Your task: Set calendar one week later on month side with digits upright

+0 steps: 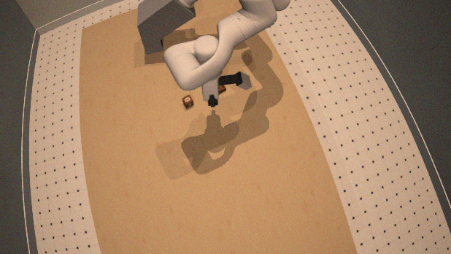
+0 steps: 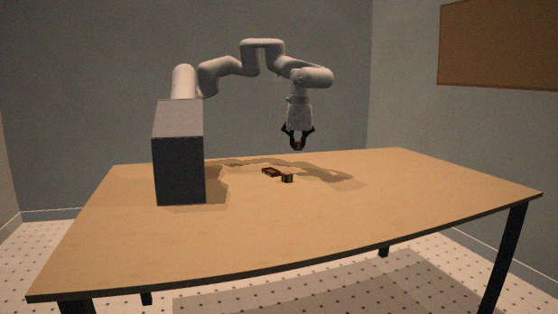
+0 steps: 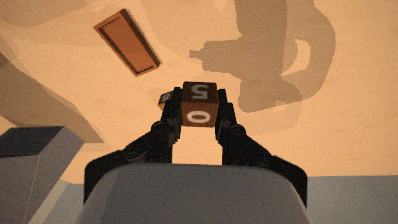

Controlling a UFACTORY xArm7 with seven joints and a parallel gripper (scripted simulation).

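Now: hand 100 mm past the brown tray, 20 mm to the right of it and 120 mm above it.
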